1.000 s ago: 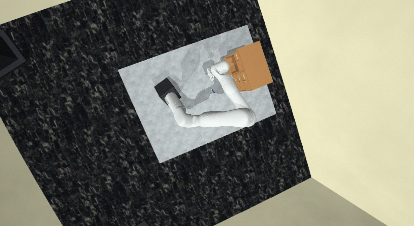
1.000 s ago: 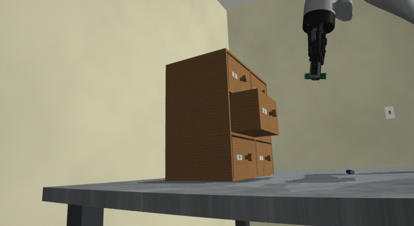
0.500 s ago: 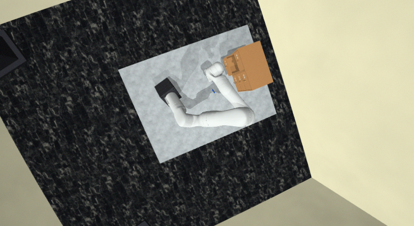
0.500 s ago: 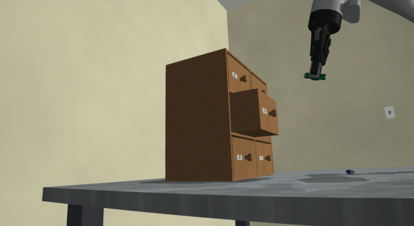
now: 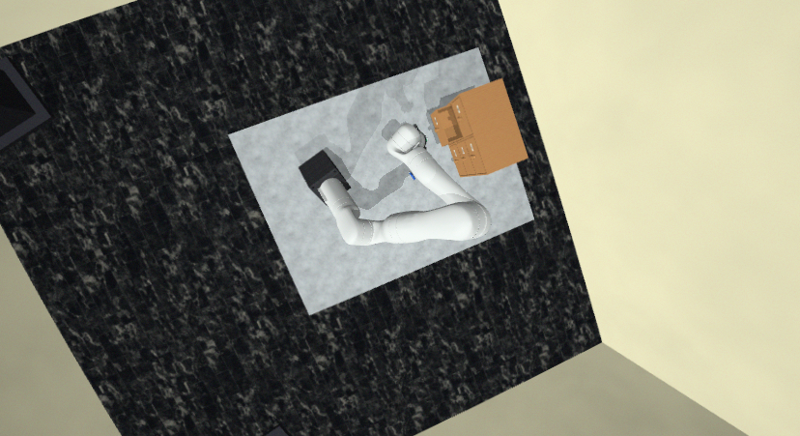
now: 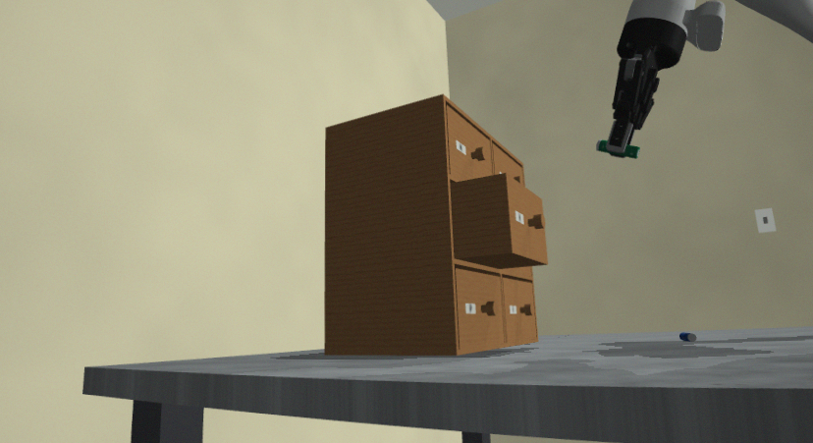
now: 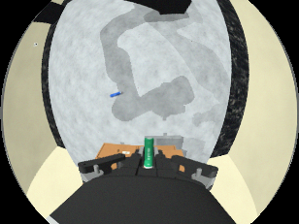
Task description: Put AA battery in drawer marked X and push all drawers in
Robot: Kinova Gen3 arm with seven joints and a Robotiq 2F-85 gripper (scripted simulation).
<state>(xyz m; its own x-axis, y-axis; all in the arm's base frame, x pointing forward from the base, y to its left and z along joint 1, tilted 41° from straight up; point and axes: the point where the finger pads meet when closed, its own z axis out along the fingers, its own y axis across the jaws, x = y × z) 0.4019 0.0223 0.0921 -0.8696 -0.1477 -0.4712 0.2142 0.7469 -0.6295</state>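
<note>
Right now the green AA battery is 10 mm below my hand. From my hand the other things lie so: blue AA battery (240 mm below, 110 mm to the right, 60 mm behind).
</note>
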